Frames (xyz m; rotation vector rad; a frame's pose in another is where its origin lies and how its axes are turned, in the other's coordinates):
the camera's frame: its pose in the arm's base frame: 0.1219 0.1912 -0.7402 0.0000 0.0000 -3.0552
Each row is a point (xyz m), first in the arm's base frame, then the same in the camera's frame.
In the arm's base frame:
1: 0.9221 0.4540 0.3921
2: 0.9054 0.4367 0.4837
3: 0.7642 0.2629 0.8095
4: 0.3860 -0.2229 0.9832
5: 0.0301 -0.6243 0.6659
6: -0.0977 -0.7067 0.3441
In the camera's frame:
1: -0.8199 -0.1928 1.1323
2: -0.8018 -0.1770 1.2239
3: -0.6461 -0.0160 1.5497
4: -0.2274 0.4353 1.7234
5: 0.1618 0.8045 1.4061
6: 0.2963 0.8756 1.0843

